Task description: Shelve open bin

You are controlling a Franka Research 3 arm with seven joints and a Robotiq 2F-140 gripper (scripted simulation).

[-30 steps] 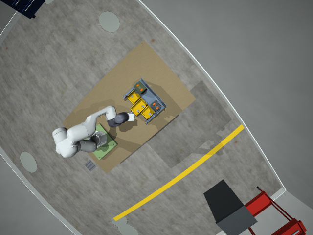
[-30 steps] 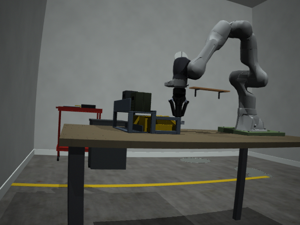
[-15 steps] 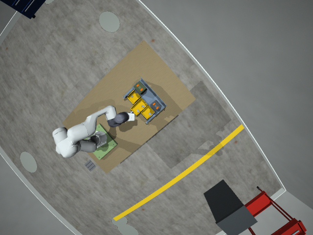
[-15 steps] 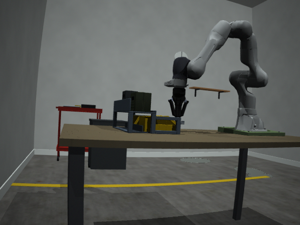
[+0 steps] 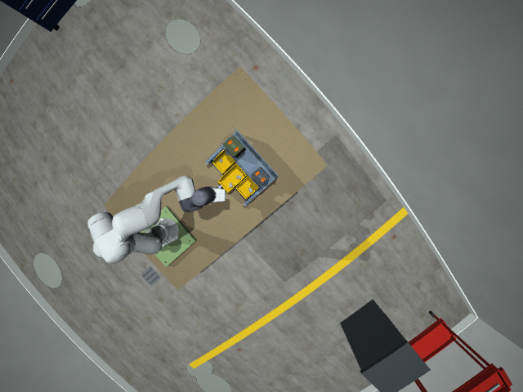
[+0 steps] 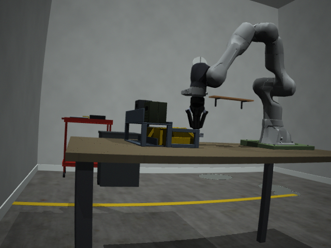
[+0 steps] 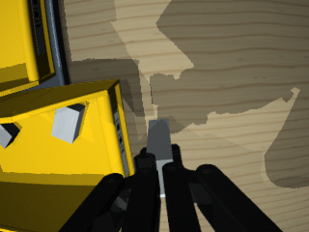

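The shelf lip lies 80 mm ahead of my hand, 50 mm below it and 10 mm to the left of it. Round my hand: shelf board: 280 mm ahead, 50 mm above, 20 mm to the left.
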